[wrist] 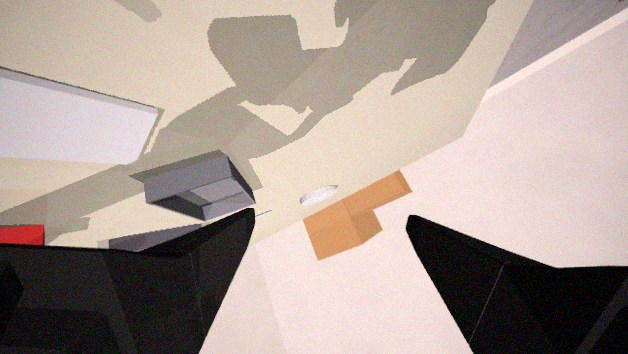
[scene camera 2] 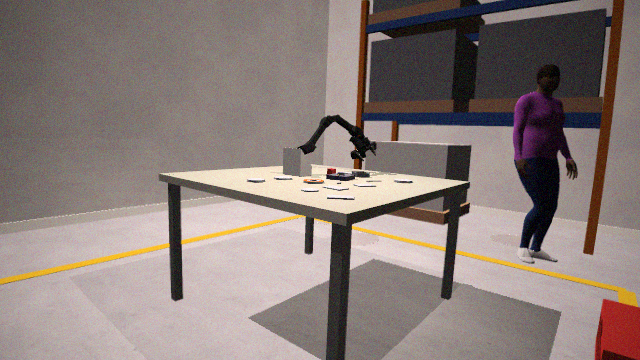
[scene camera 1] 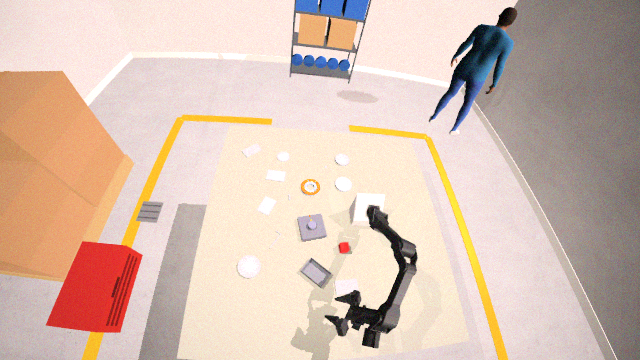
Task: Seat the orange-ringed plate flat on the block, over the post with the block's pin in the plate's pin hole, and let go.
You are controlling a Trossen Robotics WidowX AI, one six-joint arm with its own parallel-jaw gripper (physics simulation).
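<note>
The orange-ringed plate lies flat on the table, apart from the block. The grey square block stands on the table with its round post upright in the middle. A small orange-yellow pin shows beside the post. In the wrist view, part of the block shows behind the left finger; its post is hidden there. My gripper is open and empty. It hangs above the table, beyond the grey tray and well away from the plate and the block.
A grey open tray lies between the block and my gripper. A red cube stands near the block. A white box stands by the arm's base. Several white discs and flat pieces lie around the table.
</note>
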